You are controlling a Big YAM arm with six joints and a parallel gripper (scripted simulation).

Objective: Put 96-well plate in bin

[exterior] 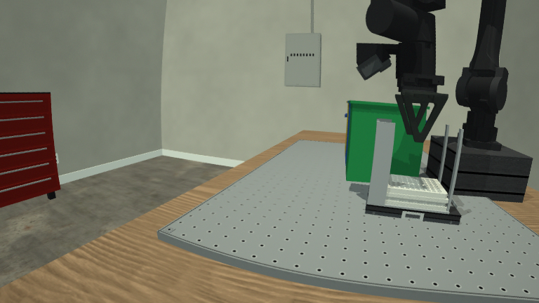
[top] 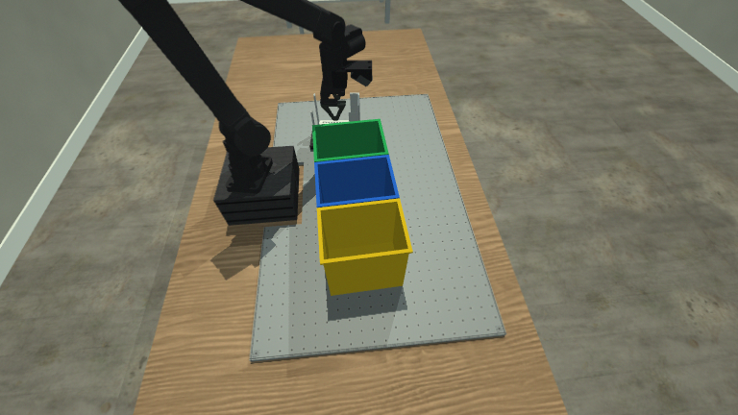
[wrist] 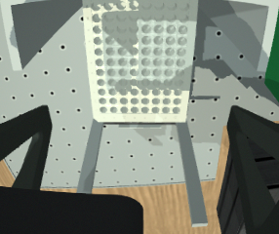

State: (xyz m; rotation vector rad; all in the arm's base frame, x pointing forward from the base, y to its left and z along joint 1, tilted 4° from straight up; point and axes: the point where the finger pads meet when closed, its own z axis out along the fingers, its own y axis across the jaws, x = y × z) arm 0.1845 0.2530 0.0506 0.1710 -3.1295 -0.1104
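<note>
My hand is 7 cm short of the grey rack panel, 5 cm above it and 1 cm to the right of it. Round my hand: green bin 18 cm to the right, 7 cm ahead, 4 cm below; grey post 5 cm to the left, 5 cm below, 5 cm ahead; blue bin 30 cm to the right, 10 cm ahead, 4 cm below.
</note>
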